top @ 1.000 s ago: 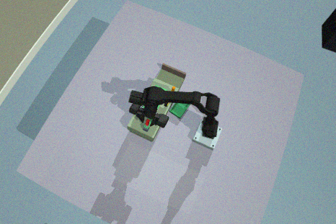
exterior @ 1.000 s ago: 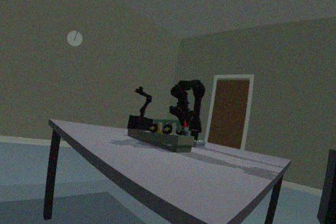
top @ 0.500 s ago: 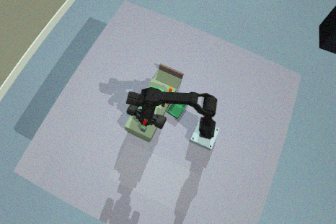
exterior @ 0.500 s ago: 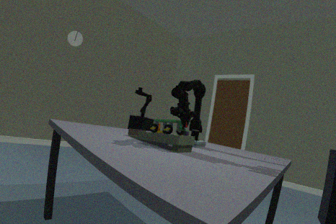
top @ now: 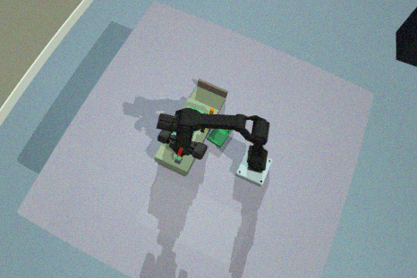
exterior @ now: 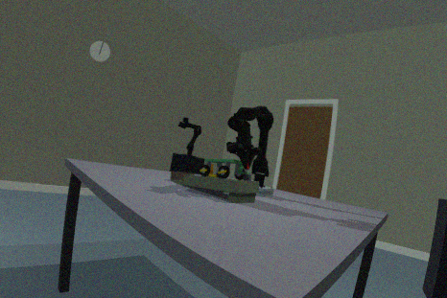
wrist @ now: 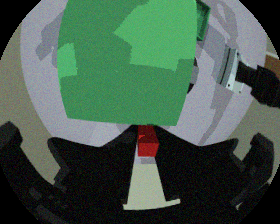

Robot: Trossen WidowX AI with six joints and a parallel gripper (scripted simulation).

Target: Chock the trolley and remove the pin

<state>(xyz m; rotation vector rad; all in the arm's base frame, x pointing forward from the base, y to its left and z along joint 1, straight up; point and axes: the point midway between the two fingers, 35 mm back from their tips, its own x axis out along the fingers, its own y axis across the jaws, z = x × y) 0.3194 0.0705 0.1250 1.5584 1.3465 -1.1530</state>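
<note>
Now: the yellow chock 7 cm behind my gripper tip, 22 cm to the right of it and 5 cm below it. From my gripper tip the other things lie so: trolley 12 cm to the right, 2 cm below; then red-headed stop pin right at my gripper tip; then olive ramp 12 cm to the right, 9 cm below.
</note>
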